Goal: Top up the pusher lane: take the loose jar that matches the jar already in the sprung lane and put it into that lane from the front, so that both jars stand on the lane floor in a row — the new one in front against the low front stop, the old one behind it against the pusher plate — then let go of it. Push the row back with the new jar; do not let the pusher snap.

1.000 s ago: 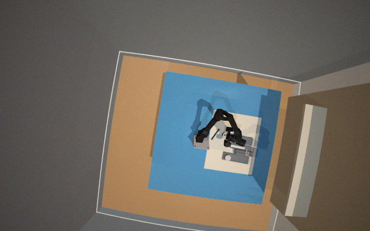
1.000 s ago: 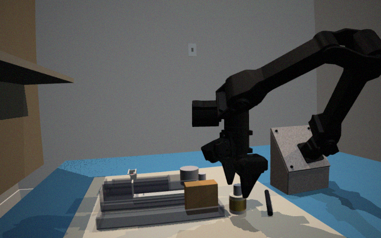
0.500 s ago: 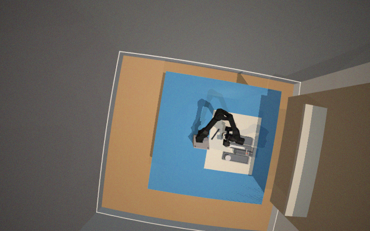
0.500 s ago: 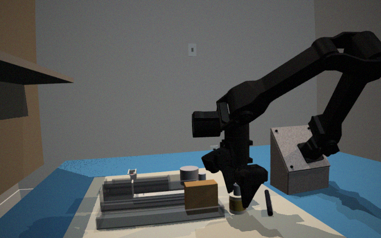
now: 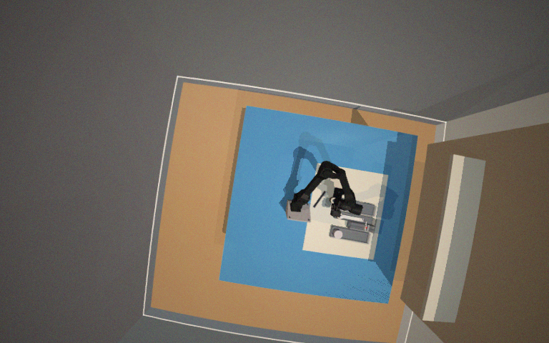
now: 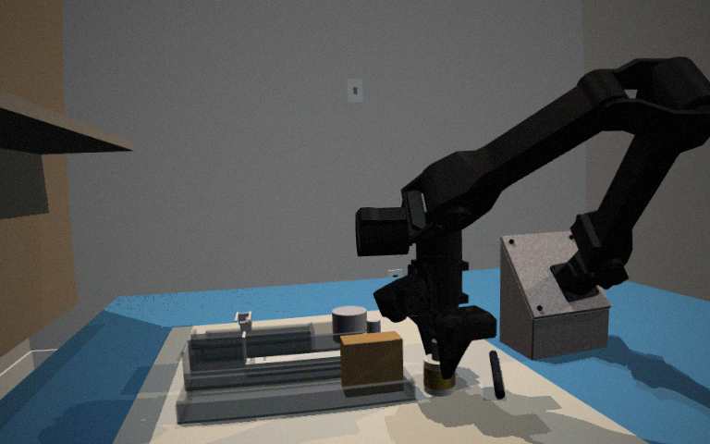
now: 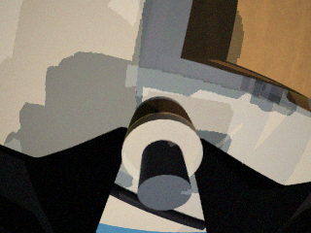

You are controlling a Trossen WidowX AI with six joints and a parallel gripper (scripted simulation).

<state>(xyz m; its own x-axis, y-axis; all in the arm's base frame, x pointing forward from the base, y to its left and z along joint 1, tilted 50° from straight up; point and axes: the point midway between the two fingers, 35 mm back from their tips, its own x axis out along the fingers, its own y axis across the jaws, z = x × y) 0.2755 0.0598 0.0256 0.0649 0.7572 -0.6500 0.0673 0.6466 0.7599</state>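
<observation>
Now: gripper tip 8 cm short of the brown box, 3 cm to the left of it and 1 cm below it. Round my gripper tip: black pen (9 cm behind, 2 cm below, 1 cm to the right).
</observation>
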